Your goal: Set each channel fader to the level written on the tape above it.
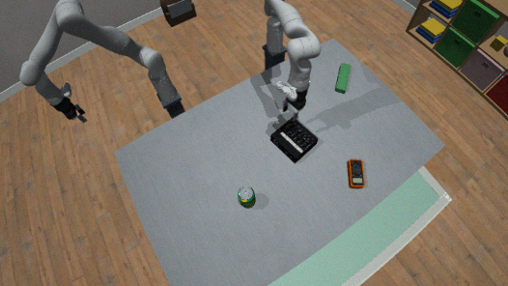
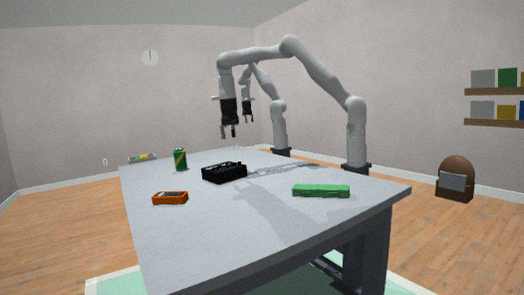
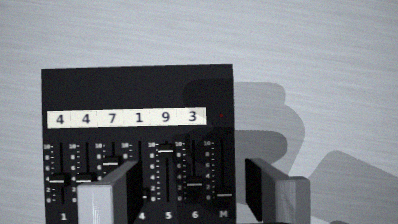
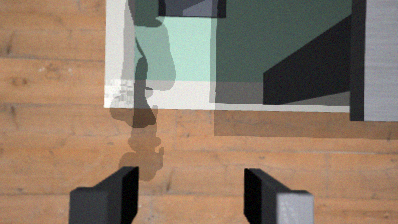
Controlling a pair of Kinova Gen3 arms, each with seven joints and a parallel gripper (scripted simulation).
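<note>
Right now my left hand is 20 mm to the right of the fader 6 and 130 mm above it. The rest, counted from my left hand: master fader: 30 mm behind, 30 mm to the left, 130 mm below; then fader 4: 40 mm ahead, 40 mm to the left, 130 mm below; then fader 5: 20 mm ahead, 130 mm below.
</note>
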